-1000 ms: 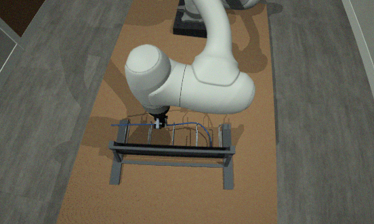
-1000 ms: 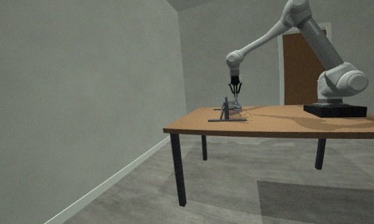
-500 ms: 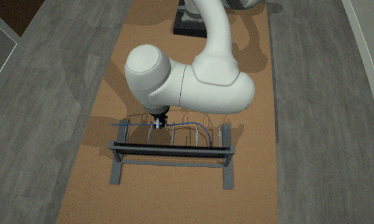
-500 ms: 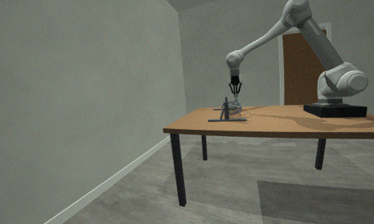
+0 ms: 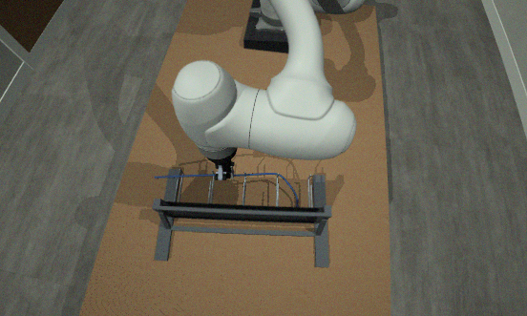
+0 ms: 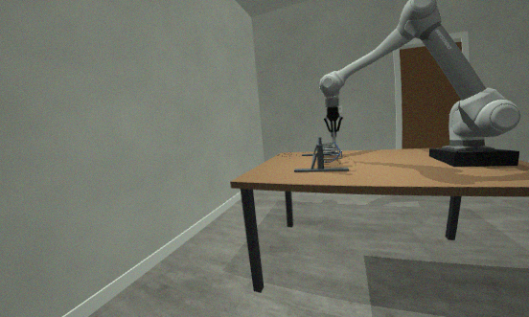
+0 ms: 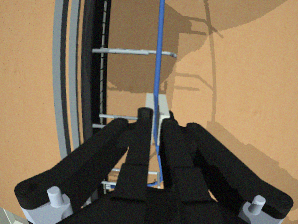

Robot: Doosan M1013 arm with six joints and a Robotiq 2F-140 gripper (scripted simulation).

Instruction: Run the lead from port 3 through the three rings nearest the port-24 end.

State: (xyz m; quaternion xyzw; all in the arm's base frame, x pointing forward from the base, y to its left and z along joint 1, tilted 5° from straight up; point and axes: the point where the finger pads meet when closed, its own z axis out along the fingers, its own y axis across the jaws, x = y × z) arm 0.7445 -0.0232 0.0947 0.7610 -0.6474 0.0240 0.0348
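Right now my hand is 9 cm short of the dark grey rack, 9 cm above it and 6 cm to the right of it.
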